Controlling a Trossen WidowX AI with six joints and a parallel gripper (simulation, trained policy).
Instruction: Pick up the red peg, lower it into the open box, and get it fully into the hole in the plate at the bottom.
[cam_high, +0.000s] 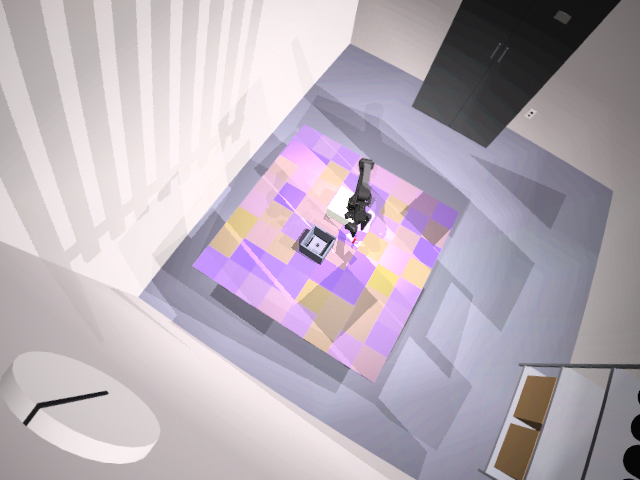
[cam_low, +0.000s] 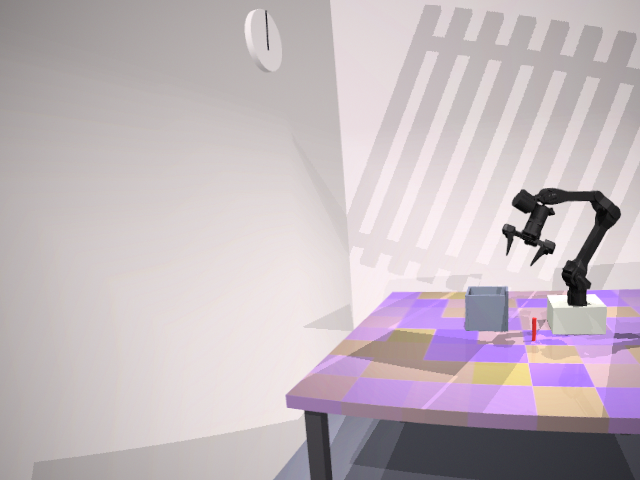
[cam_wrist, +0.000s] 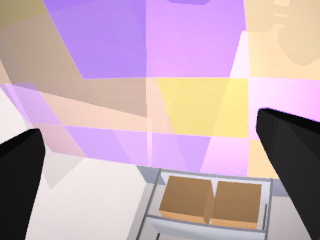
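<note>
My gripper tip is 24 cm above the red peg, 5 cm past it and 1 cm to the left of it.
</note>
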